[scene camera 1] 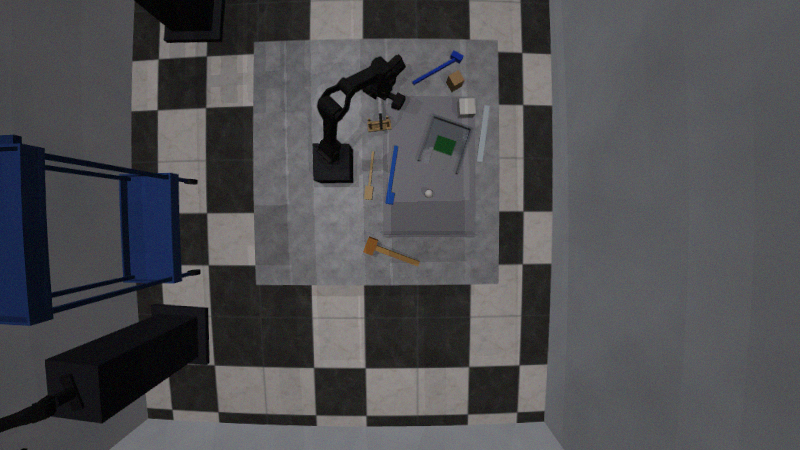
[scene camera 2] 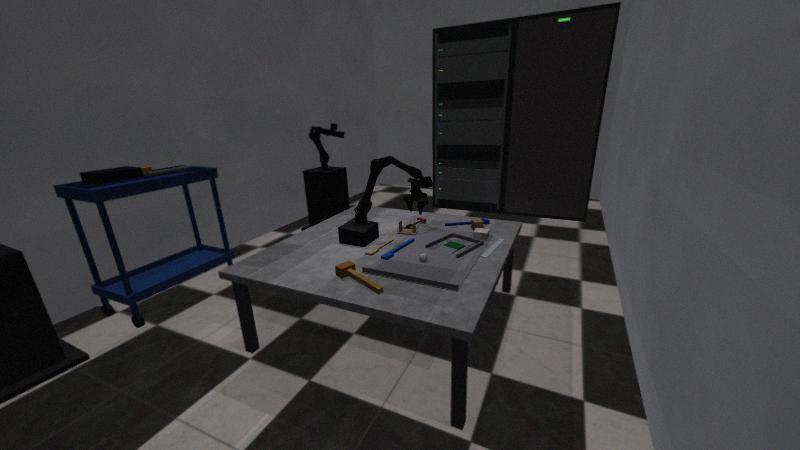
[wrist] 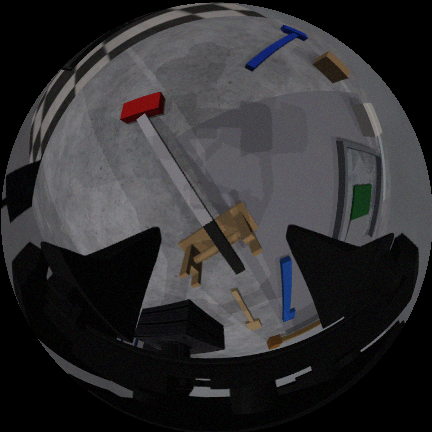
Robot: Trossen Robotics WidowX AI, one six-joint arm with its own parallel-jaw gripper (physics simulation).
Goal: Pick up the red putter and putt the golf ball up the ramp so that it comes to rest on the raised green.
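Frame: origin at the arm's base, x left, y back, z up, level; centimetres.
Where they show: gripper, fingertip midpoint: (scene camera 1: 384, 103) (scene camera 2: 415, 212) (wrist: 225, 232); arm's base, origin of the base link: (scene camera 1: 331, 156) (scene camera 2: 361, 223) (wrist: 174, 344).
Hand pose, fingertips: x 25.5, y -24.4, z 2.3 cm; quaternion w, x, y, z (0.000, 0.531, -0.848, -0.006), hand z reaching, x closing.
Observation:
Things, the pixels of their top centre, and the offset from my fingertips. Level surfaces: height alone.
- white golf ball, middle of its top: (scene camera 1: 429, 193) (scene camera 2: 423, 253) dx -40.5, dy -23.7, dz -7.6 cm
- grey board, its level: dz -11.9 cm
- blue stick, middle of its top: (wrist: 290, 299) (scene camera 1: 393, 175) (scene camera 2: 400, 247) dx -31.5, dy -5.3, dz -10.5 cm
- tan mallet, middle of its top: (wrist: 247, 315) (scene camera 1: 370, 175) (scene camera 2: 381, 245) dx -32.1, dy +6.7, dz -11.2 cm
- orange mallet, middle of its top: (scene camera 2: 360, 272) (scene camera 1: 392, 255) (wrist: 298, 338) dx -72.2, dy -6.5, dz -7.0 cm
- blue hammer, middle of its top: (scene camera 1: 437, 66) (scene camera 2: 467, 220) dx +25.4, dy -25.4, dz -9.6 cm
- brown block, middle of its top: (scene camera 1: 456, 77) (scene camera 2: 477, 220) dx +17.7, dy -34.8, dz -6.2 cm
- white block, middle of its top: (wrist: 373, 118) (scene camera 1: 467, 106) (scene camera 2: 481, 230) dx +4.4, dy -41.1, dz -7.4 cm
- pale strip, middle of its top: (wrist: 382, 155) (scene camera 2: 493, 247) (scene camera 1: 483, 133) dx -7.3, dy -51.3, dz -11.9 cm
The red putter (scene camera 2: 421, 219) (wrist: 172, 170) has a red head, a grey shaft and a black grip. It leans on a small wooden stand (scene camera 1: 370, 128) (scene camera 2: 407, 232) (wrist: 235, 222), with its head beyond the stand. My gripper (scene camera 2: 417, 210) (wrist: 225, 232) is open and empty above the putter and stand; in the wrist view the black grip shows between its fingers. The white golf ball (scene camera 1: 428, 193) (scene camera 2: 423, 258) rests on the grey board (scene camera 1: 413, 179) (scene camera 2: 402, 265). The green (scene camera 1: 444, 144) (scene camera 2: 454, 245) (wrist: 361, 201) lies inside grey rails. The ball does not show in the wrist view.
A blue stick (scene camera 1: 393, 173) (wrist: 286, 287) and a tan mallet (scene camera 1: 369, 181) (wrist: 245, 310) lie near the stand. An orange mallet (scene camera 1: 394, 255) lies at the near side. A blue hammer (scene camera 1: 436, 69), brown block (scene camera 1: 455, 81), white block (scene camera 1: 467, 106) and pale strip (scene camera 1: 483, 134) lie at the far side.

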